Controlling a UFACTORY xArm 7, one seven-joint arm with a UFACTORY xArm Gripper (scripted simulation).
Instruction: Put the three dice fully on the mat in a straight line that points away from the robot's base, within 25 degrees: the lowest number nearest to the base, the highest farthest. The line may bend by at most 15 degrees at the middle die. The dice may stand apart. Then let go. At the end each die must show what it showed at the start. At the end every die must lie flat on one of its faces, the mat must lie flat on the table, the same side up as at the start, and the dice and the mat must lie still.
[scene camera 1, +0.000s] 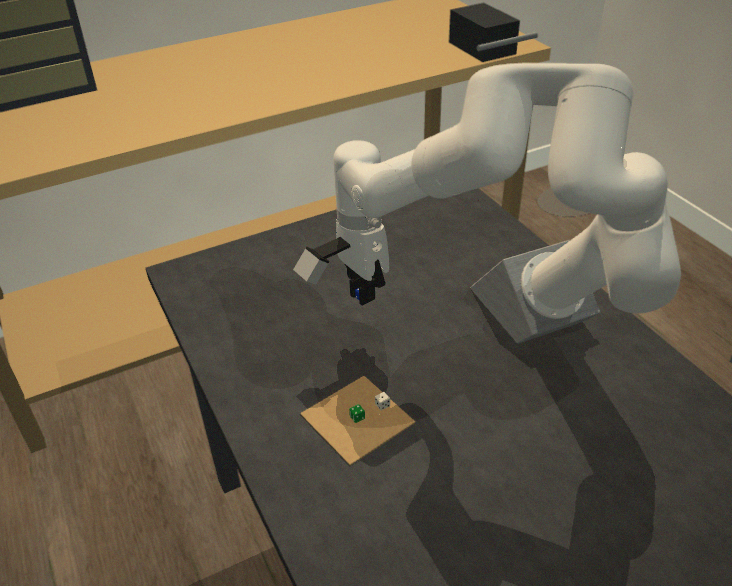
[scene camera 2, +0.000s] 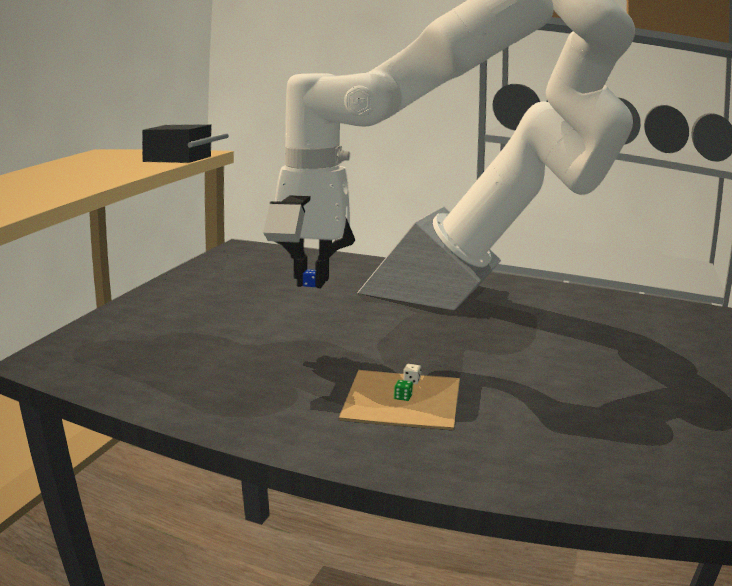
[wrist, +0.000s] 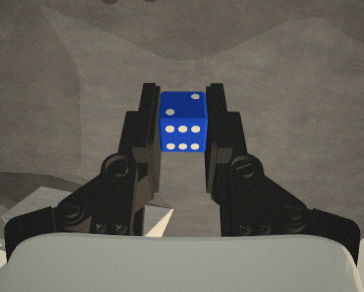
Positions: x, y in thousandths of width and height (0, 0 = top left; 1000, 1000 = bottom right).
In view: my gripper (scene camera 2: 426, 485), a blue die (wrist: 501, 413) and a tan square mat (scene camera 2: 592, 687).
The tan square mat also shows in scene camera 1 (scene camera 1: 452, 712). My gripper also shows in the wrist view (wrist: 504, 368). The wrist view misses the tan square mat: it is out of frame.
